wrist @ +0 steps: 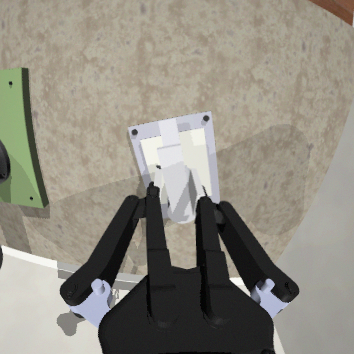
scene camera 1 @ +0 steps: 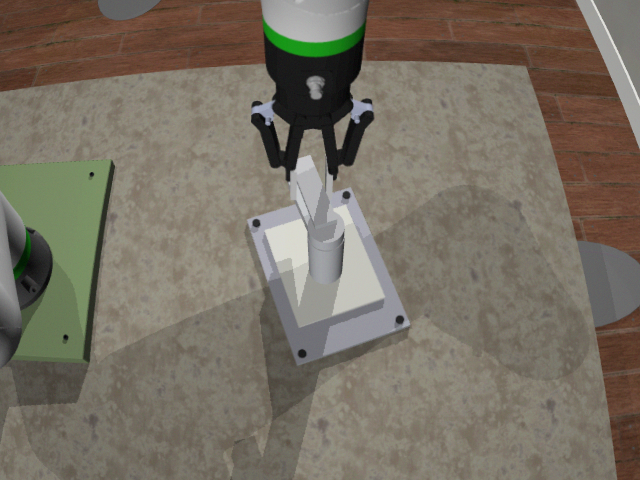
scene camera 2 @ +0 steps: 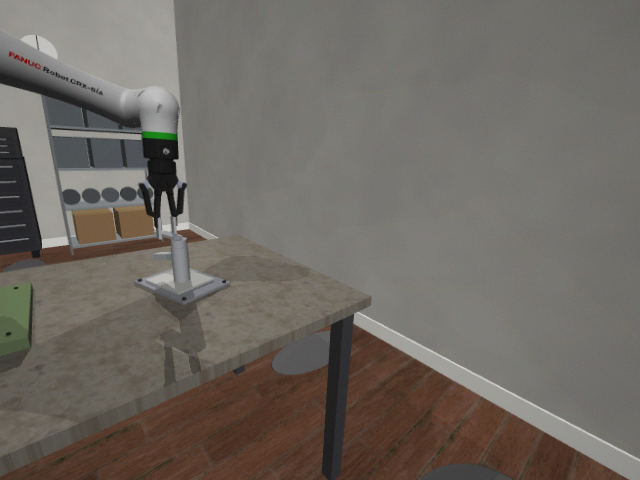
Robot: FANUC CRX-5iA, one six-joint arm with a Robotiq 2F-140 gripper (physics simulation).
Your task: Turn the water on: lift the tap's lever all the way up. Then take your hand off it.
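Frame: origin at the arm's base, x ahead, y left, z up, level; metres.
Where they show: gripper, fingertip midpoint: (wrist: 174, 175) (scene camera 1: 310, 190) (scene camera 2: 166, 237).
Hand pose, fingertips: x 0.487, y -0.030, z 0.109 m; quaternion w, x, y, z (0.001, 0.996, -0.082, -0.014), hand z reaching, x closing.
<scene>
After its pixels a point has its place.
The grey tap (scene camera 1: 325, 260) @(x 0.490, y -0.111, z 0.065 m) (scene camera 2: 180, 260) @(x 0.484, y -0.109, z 0.054 m) stands upright on a pale square base plate (scene camera 1: 351, 332) @(x 0.511, y -0.188, z -0.024 m) (scene camera 2: 204, 289) @(x 0.510, y -0.188, z -0.024 m) (wrist: 192, 122) @(x 0.527, y 0.020, z -0.024 m). Its flat lever (scene camera 1: 306, 173) @(x 0.486, y -0.012, z 0.124 m) (scene camera 2: 168, 235) @(x 0.479, y -0.060, z 0.123 m) (wrist: 172, 159) @(x 0.486, y -0.002, z 0.123 m) runs out from the top of the post, tilted slightly upward at its free end. The spout (scene camera 2: 161, 255) @(x 0.471, y -0.016, z 0.050 m) (wrist: 169, 129) @(x 0.482, y 0.021, z 0.048 m) sticks out below it on the same side. My gripper (scene camera 1: 311, 183) @(x 0.487, y -0.030, z 0.109 m) (scene camera 2: 166, 229) @(x 0.487, y -0.030, z 0.109 m) (wrist: 174, 175) @(x 0.487, y -0.030, z 0.109 m) points down and is shut on the lever, one pale finger pad on each side. The pads partly hide the lever's sides.
A green plate (scene camera 1: 56, 206) @(x 0.079, y 0.105, z -0.005 m) (scene camera 2: 15, 310) @(x 0.121, y -0.005, z -0.006 m) (wrist: 20, 135) @(x 0.136, y 0.037, z -0.008 m) with the robot's base lies to the left on the stone-look table (scene camera 1: 180, 129) @(x 0.303, y 0.228, z -0.032 m) (scene camera 2: 268, 310) @(x 0.563, y -0.410, z -0.032 m) (wrist: 80, 75) @(x 0.308, y 0.135, z -0.032 m). A grey wall (scene camera 2: 413, 155) stands beyond the table's edge.
</scene>
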